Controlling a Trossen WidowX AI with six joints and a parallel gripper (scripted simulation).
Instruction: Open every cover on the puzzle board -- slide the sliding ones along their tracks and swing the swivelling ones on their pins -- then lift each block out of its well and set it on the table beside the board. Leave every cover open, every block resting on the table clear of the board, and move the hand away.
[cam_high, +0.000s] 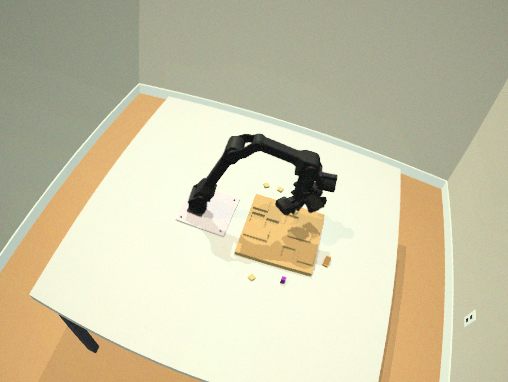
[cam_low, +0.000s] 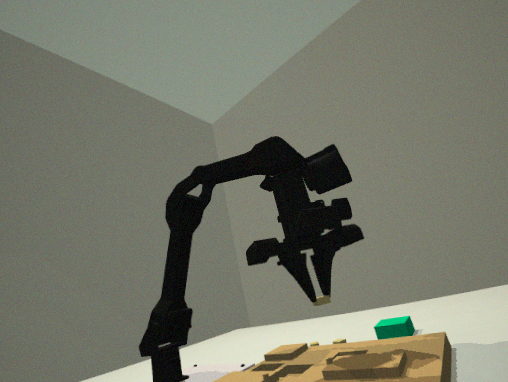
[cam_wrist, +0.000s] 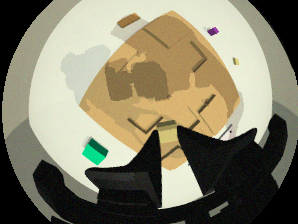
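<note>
My gripper tip is now 5 cm short of the purple block, 24 cm to the left of it and 10 cm above it. From my gripper tip the other things lie so: orange block (18 cm ahead, 9 cm to the right, 11 cm below); then green block (2 cm ahead, 21 cm to the left, 10 cm below).
</note>
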